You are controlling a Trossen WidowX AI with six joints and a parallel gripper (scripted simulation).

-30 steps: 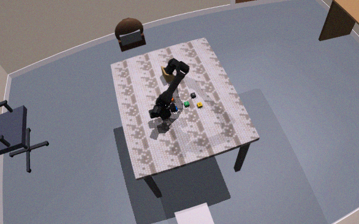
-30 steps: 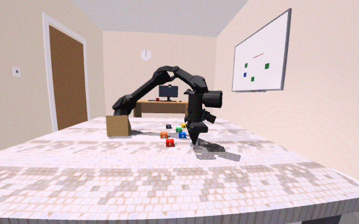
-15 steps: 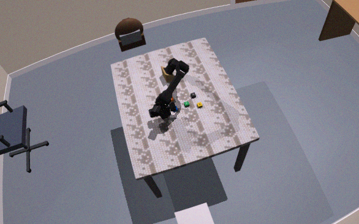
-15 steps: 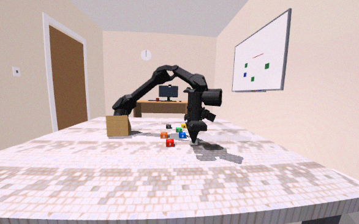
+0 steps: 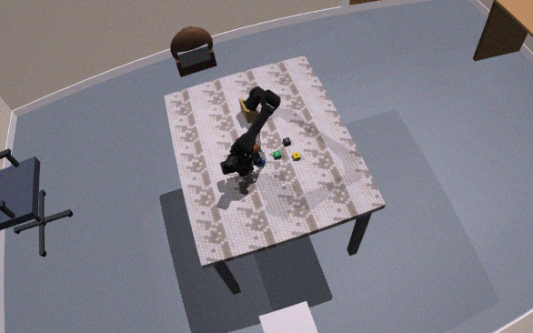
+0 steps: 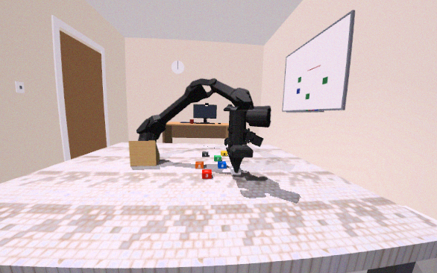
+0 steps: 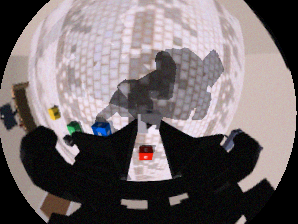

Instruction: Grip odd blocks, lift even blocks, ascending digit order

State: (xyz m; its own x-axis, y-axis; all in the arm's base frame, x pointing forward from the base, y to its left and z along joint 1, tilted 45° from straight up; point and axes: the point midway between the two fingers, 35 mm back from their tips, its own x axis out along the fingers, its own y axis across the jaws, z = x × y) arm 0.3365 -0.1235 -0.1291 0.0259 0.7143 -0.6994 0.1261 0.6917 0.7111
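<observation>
My gripper tip is 11 cm to the right of the orange block, 11 cm past it and 1 cm above it. Round my gripper tip: red block: 10 cm behind, 1 cm to the left, 1 cm below; white block: right at my gripper tip; blue block: 10 cm to the left, 2 cm behind, 1 cm below.
</observation>
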